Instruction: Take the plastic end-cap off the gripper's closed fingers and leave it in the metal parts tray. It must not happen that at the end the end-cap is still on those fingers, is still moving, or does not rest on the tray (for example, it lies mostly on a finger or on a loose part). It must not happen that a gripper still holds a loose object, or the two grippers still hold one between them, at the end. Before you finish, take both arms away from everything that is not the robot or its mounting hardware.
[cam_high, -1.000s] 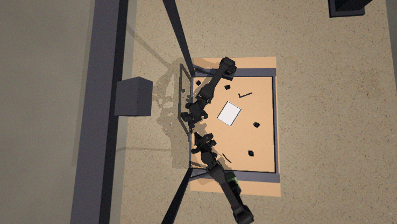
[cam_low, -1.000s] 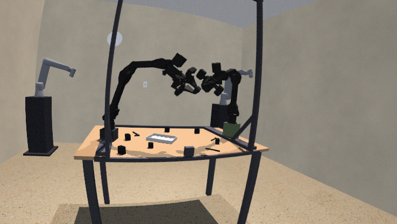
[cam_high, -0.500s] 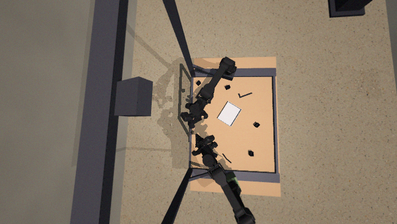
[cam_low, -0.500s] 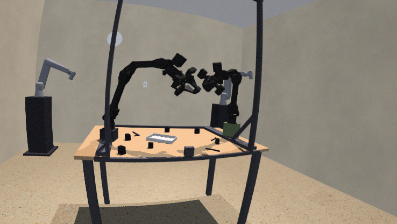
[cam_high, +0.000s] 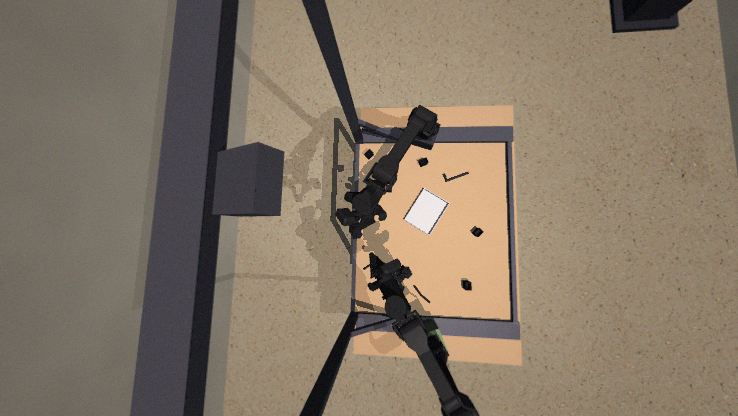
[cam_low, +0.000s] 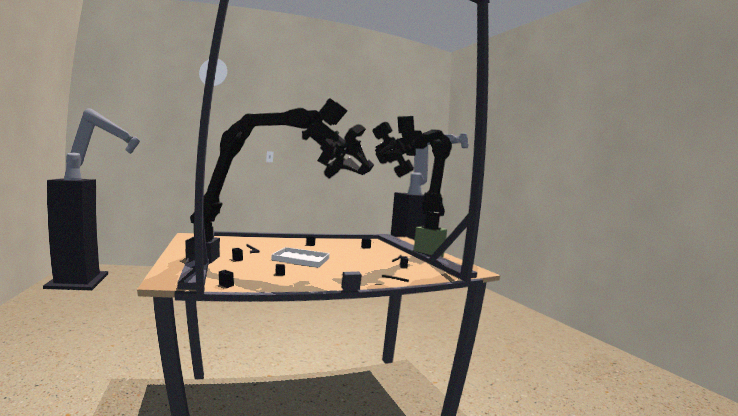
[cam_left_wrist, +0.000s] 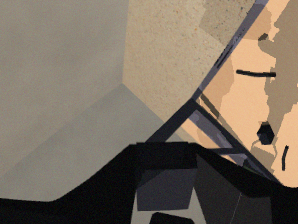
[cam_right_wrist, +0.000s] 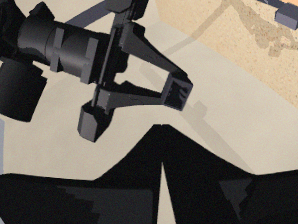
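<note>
Now: left hand 3 cm to the left of the plastic end-cap and 1 cm above it. Round my left hand: metal parts tray: 29 cm ahead, 8 cm to the left, 36 cm below.
</note>
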